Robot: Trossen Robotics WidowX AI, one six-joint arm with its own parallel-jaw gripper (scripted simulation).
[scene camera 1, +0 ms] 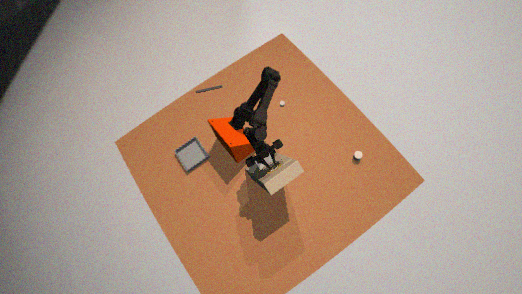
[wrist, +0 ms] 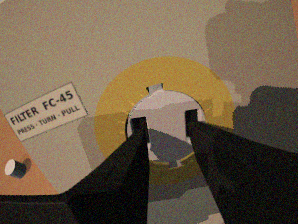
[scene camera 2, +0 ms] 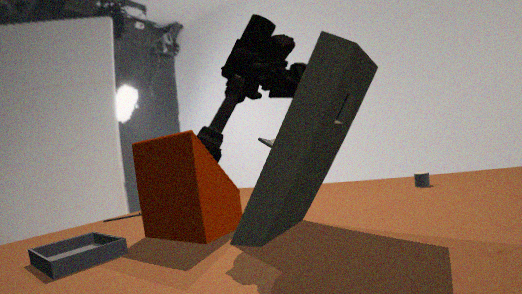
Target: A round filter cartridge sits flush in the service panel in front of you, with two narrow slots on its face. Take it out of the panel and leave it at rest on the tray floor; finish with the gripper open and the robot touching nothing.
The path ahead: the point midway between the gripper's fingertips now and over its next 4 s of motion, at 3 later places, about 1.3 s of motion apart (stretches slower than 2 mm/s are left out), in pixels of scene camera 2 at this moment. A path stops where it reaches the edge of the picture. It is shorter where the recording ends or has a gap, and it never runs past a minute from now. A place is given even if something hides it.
My gripper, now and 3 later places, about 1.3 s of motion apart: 316, 95; 321, 96; 321, 97; 289, 85
